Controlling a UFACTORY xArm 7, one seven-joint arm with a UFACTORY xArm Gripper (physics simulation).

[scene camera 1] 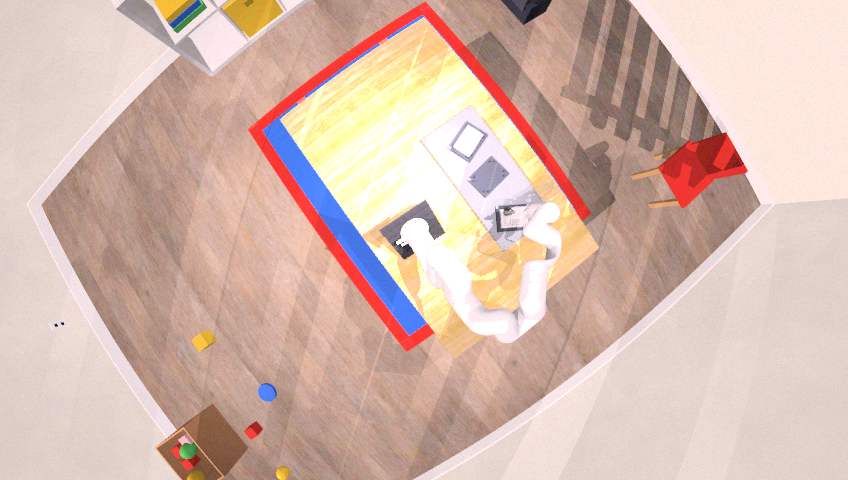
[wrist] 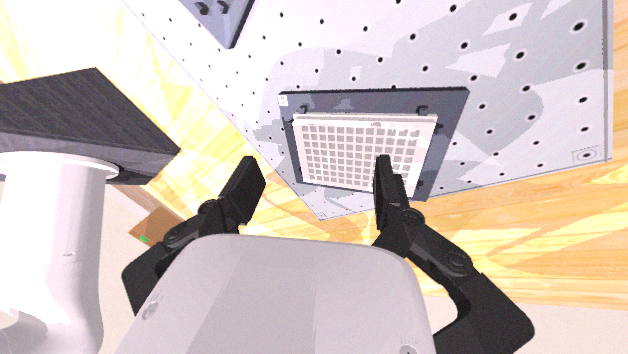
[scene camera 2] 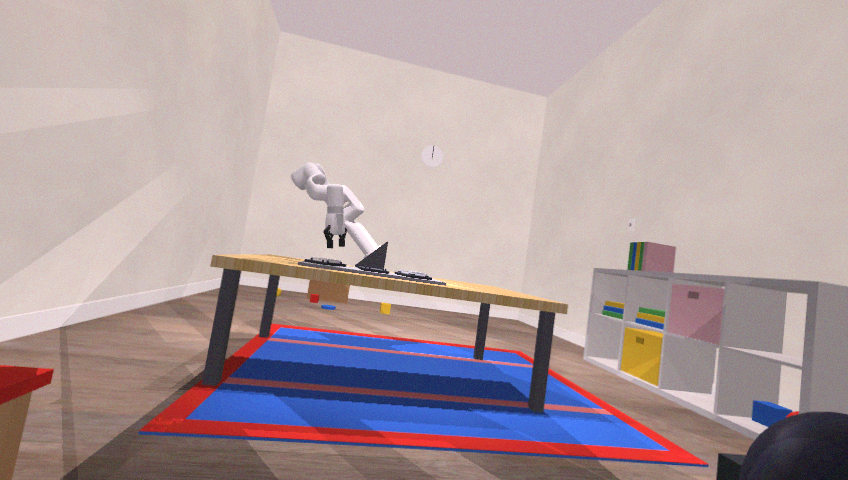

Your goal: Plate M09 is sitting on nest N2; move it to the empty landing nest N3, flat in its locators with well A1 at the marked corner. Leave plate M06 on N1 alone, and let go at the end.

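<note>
A white gridded plate [scene camera 1: 510,217] [scene camera 2: 326,259] [wrist: 345,150] lies flat in a dark nest [wrist: 452,107] near one end of the board. A small white tag marks one nest corner in the wrist view. An empty dark nest [scene camera 1: 489,176] [scene camera 2: 371,270] [wrist: 225,20] is in the middle, its pins showing. Another white plate [scene camera 1: 468,140] [scene camera 2: 413,274] sits in the nest at the far end. I cannot read which plate is M09 or M06. My gripper [scene camera 2: 336,242] [wrist: 314,169] is open and empty, above the near gridded plate; one finger overlaps the plate in the wrist view.
A perforated grey board [scene camera 1: 439,147] [wrist: 430,17] bears the nests on the wooden table [scene camera 1: 357,136] [scene camera 2: 476,292]. The arm's base stands on a dark block [scene camera 1: 425,211] [wrist: 90,110] beside the board. A red chair [scene camera 1: 693,172] is away from the table.
</note>
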